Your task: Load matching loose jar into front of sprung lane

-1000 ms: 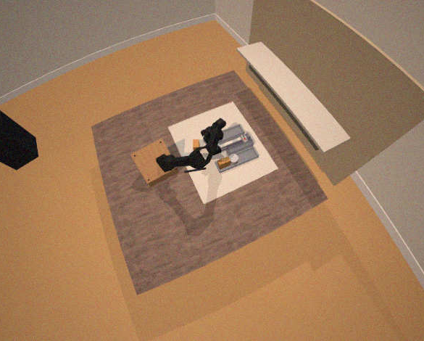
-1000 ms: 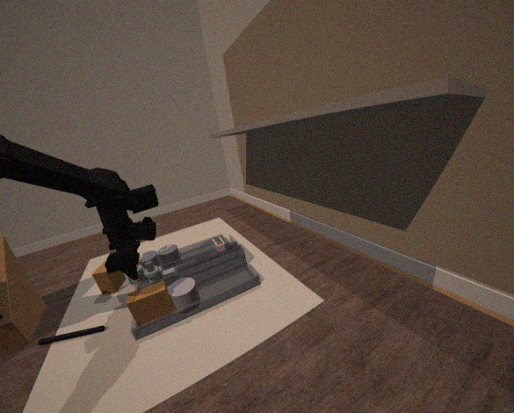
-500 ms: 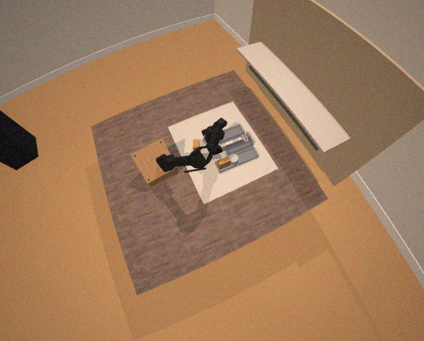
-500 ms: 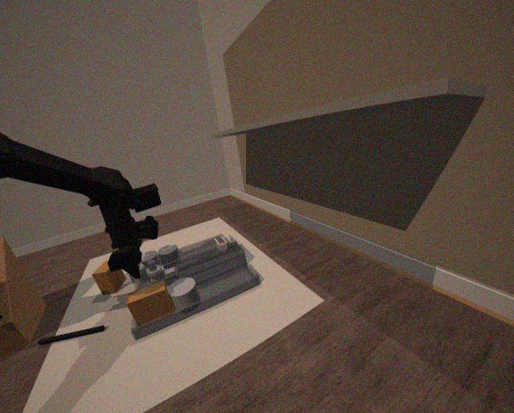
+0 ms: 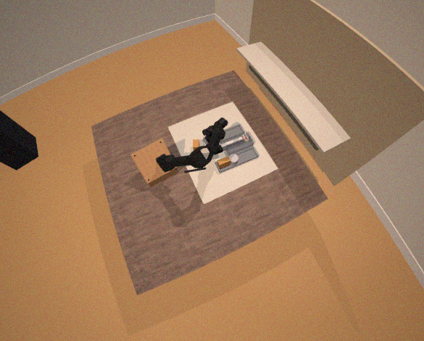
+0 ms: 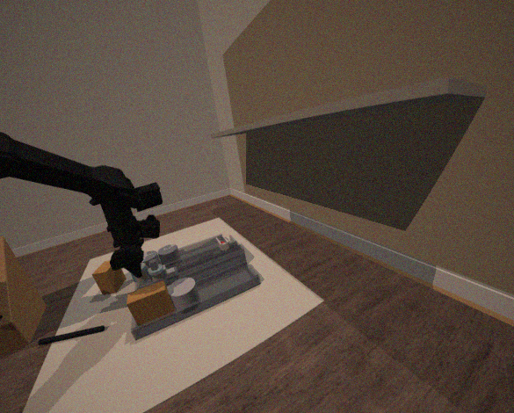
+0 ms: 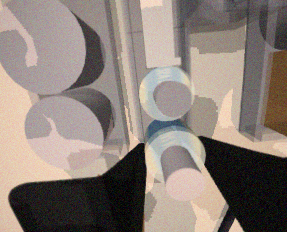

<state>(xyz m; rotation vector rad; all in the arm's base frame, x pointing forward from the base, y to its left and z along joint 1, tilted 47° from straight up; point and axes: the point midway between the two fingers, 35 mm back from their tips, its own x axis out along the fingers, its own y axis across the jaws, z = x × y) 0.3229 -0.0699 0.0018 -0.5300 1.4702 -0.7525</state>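
Now: gripper tip 150 mm short of the grey lane rack, 50 mm to the left of it and 30 mm above it. Round my gripper tip: black pen: 170 mm behind, 60 mm to the right, 40 mm below.
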